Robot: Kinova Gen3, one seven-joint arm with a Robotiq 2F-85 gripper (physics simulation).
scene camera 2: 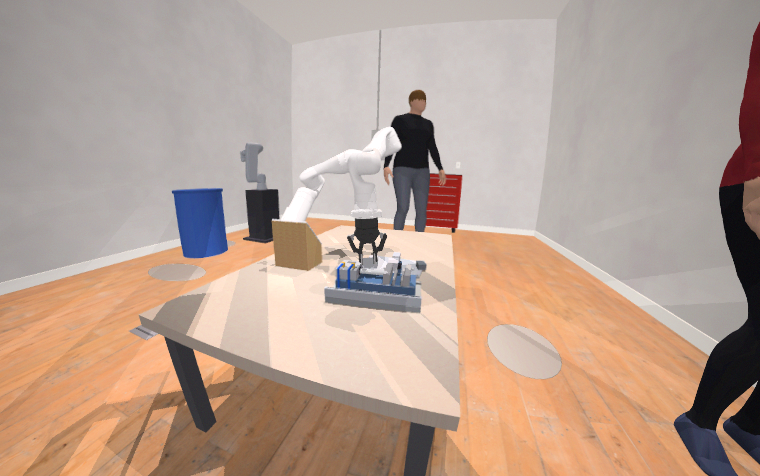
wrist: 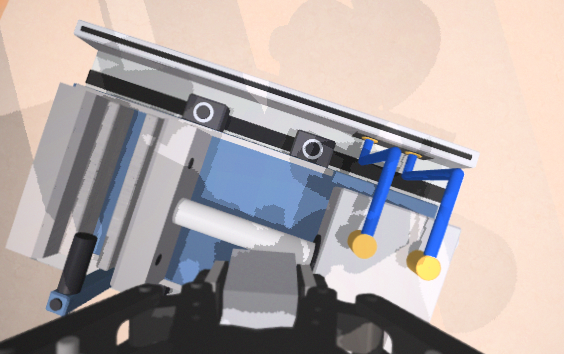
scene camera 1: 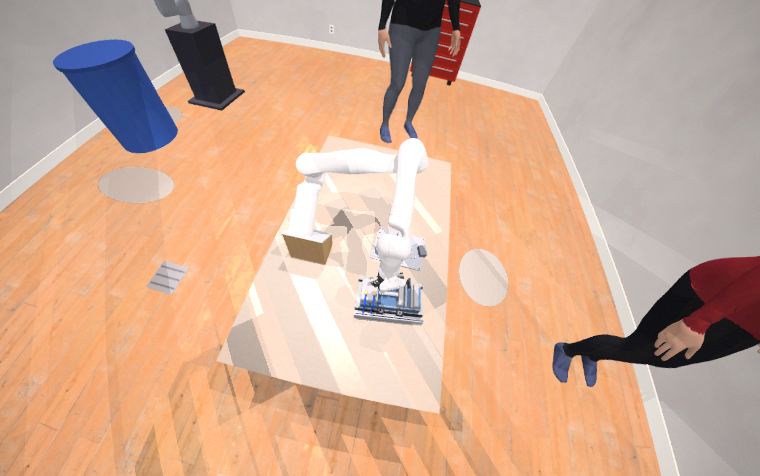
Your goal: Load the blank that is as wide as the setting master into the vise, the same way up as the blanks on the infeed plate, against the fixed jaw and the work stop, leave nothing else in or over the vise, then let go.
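Frame: origin at the arm's base, x up, y ahead, z left, level; metres.
Where they show: gripper, fingertip midpoint: (scene camera 2: 368, 263) (wrist: 261, 280); arm's base, origin of the base link: (scene camera 2: 290, 228) (scene camera 1: 301, 232).
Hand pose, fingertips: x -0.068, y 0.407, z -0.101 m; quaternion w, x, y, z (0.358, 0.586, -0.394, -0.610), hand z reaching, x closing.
Things, the pixels of their top centre, and the offset from my fingertips. "spot": a spot on its surface instead.
- blank, middle of its top: (wrist: 253, 339) (scene camera 2: 368, 255) dx +0.024, dy -0.008, dz +0.019 m
- vise, middle of its top: (wrist: 214, 221) (scene camera 2: 377, 266) (scene camera 1: 392, 293) dx -0.001, dy +0.038, dz -0.015 m
- white round rod, middle of its top: (wrist: 243, 235) (scene camera 2: 372, 269) dx -0.014, dy +0.021, dz -0.013 m
- right jaw block, middle of its top: (wrist: 376, 285) (scene camera 2: 349, 264) (scene camera 1: 370, 289) dx -0.004, dy -0.056, dz -0.027 m
- light plate, surface spot: (scene camera 1: 415, 262) spot: dx -0.092, dy +0.119, dz +0.209 m
- dark block, middle of its top: (scene camera 2: 421, 262) (scene camera 1: 422, 249) dx -0.067, dy +0.140, dz +0.277 m
- black handle, surface spot: (wrist: 77, 262) spot: dx -0.004, dy +0.096, dz +0.044 m
My gripper (scene camera 2: 368, 262) (wrist: 261, 280) points down and is shut on a grey rectangular block, a blank (wrist: 259, 270). It holds the block above the vise (scene camera 1: 387, 301) (scene camera 2: 375, 283) (wrist: 260, 167), near the rear side of the gap between the jaws. In the wrist view a white round rod (wrist: 220, 221) lies across the gap over the blue bed, between the left jaw (wrist: 146, 220) and the right jaw block (wrist: 387, 220). The held block hides part of the rod. I cannot tell which jaw is fixed, whether the rod is the setting master, or where the work stop is.
A light plate (scene camera 1: 415, 262), possibly the infeed plate, lies behind the vise, partly hidden by the arm; a dark block (scene camera 1: 421, 250) (scene camera 2: 420, 264) is at its right. Two blue bent rods with yellow knobs (wrist: 363, 245) (wrist: 426, 267) rise over the right jaw block. A black handle (wrist: 77, 262) stands at left.
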